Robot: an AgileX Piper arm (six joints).
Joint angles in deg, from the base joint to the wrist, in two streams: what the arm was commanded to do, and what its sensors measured. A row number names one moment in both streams.
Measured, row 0:
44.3 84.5 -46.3 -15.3 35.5 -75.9
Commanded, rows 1 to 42:
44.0 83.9 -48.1 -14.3 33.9 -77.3
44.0 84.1 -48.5 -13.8 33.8 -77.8
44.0 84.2 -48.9 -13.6 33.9 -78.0
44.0 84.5 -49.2 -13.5 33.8 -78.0
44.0 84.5 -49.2 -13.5 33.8 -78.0
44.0 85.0 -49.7 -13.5 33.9 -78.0
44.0 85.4 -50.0 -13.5 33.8 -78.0
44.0 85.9 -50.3 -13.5 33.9 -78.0
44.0 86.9 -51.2 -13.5 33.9 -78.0
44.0 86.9 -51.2 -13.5 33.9 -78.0
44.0 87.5 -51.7 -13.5 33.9 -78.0
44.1 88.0 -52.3 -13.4 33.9 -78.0
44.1 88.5 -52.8 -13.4 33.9 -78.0
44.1 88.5 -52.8 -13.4 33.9 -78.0
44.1 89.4 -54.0 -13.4 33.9 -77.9
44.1 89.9 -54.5 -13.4 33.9 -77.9
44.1 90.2 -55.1 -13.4 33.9 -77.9
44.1 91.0 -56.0 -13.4 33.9 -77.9
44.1 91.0 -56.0 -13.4 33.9 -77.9
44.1 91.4 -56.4 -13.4 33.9 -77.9
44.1 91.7 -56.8 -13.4 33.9 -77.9
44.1 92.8 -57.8 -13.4 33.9 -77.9
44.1 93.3 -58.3 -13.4 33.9 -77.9
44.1 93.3 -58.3 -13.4 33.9 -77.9
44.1 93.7 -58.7 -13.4 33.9 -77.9
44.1 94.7 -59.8 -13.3 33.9 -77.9
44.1 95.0 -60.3 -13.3 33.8 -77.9
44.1 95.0 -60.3 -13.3 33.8 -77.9
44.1 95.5 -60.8 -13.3 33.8 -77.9
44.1 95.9 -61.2 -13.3 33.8 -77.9
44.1 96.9 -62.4 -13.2 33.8 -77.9
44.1 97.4 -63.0 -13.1 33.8 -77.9
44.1 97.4 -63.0 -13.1 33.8 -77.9
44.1 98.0 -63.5 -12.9 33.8 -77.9
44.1 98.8 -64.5 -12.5 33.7 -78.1
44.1 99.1 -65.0 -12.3 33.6 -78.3
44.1 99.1 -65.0 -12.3 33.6 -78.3
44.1 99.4 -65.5 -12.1 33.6 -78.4
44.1 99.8 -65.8 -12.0 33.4 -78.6
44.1 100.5 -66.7 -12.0 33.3 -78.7
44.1 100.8 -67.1 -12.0 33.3 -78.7
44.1 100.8 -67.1 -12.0 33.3 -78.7
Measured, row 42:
44.3 100.2 -65.5 -12.2 34.7 -77.8
